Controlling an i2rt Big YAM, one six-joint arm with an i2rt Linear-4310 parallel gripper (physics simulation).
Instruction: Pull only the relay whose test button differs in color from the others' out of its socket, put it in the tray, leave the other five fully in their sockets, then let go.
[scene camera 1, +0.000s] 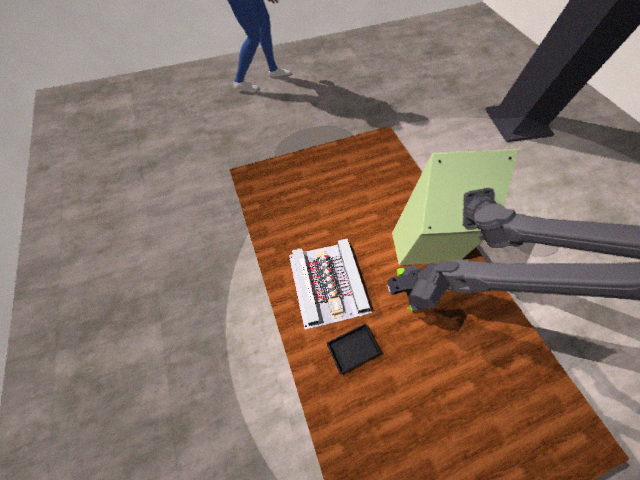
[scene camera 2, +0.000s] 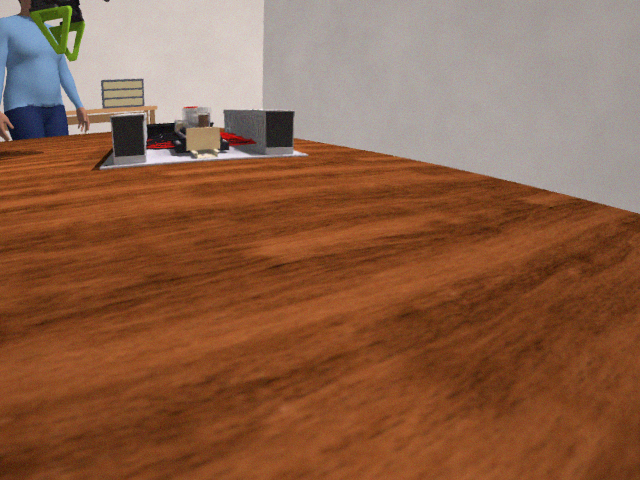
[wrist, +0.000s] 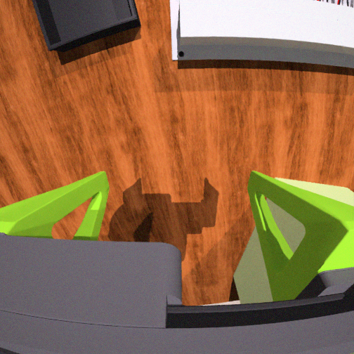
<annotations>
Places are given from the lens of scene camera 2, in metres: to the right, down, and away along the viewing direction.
gripper (scene camera 2: 67, 57): -0.47, -0.34, 0.59
white panel (scene camera 2: 236, 152): -0.12, -0.12, 0.53
tan end block (scene camera 2: 205, 138): -0.15, -0.14, 0.50
</annotations>
